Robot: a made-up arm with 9 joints.
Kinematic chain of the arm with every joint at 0, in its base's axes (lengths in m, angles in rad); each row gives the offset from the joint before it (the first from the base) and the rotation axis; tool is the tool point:
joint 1: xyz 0 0 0.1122 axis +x
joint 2: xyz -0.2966 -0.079 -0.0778 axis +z
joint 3: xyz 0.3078 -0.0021 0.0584 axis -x
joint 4: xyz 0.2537 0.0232 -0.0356 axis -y
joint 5: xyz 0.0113 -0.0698 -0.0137 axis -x
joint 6: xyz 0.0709 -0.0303 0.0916 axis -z
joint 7: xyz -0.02 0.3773 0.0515 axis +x
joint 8: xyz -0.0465 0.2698 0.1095 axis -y
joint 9: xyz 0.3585 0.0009 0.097 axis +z
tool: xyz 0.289 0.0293 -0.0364
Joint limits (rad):
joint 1: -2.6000..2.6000
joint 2: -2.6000..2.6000
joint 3: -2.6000..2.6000
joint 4: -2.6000..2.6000
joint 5: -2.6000..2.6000
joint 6: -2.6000..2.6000
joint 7: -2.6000..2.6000
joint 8: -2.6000..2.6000
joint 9: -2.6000..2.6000
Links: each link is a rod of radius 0.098 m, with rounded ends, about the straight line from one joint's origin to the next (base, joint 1, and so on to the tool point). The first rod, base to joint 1, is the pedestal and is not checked.
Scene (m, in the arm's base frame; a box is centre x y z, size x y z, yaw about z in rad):
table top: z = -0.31
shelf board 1: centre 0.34 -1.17 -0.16 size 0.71 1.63 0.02 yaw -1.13
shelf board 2: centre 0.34 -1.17 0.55 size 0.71 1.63 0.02 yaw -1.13
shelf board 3: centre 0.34 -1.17 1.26 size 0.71 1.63 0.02 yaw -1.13
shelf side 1: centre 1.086 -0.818 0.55 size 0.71 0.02 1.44 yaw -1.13
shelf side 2: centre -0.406 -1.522 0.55 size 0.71 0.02 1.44 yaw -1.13
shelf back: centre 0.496 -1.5 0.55 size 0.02 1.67 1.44 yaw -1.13
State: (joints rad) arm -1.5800 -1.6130 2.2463 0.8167 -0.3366 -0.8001 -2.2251 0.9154 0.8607
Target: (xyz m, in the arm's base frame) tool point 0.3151 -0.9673 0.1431
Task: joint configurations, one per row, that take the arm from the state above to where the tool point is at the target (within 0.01 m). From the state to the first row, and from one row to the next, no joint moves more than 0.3 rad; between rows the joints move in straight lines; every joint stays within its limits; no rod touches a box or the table.
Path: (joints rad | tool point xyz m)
1: -1.5575 -1.5080 2.0420 0.9032 -0.5765 -0.7520 -2.1636 0.7796 0.7941 | -0.7817 -0.5764 0.8708
2: -1.5349 -1.4031 1.8376 0.9898 -0.8164 -0.7038 -2.1021 0.6438 0.7276 | -0.4216 -0.7663 0.6819
3: -1.5124 -1.2981 1.6333 1.0763 -1.0562 -0.6557 -2.0406 0.5080 0.6610 | -0.0930 -0.7371 0.4109
4: -1.4899 -1.1932 1.4289 1.1628 -1.2961 -0.6075 -1.9791 0.3722 0.5944 | 0.1048 -0.5214 0.1431
5: -1.3350 -1.1076 1.4672 1.0776 -1.0777 -0.4764 -1.9745 0.4629 0.6007 | 0.1840 -0.6801 0.1481
6: -1.1801 -1.0220 1.5056 0.9924 -0.8593 -0.3452 -1.9699 0.5537 0.6069 | 0.2526 -0.8313 0.1473
7: -1.0252 -0.9365 1.5439 0.9073 -0.6408 -0.2140 -1.9653 0.6444 0.6131 | 0.3151 -0.9673 0.1431

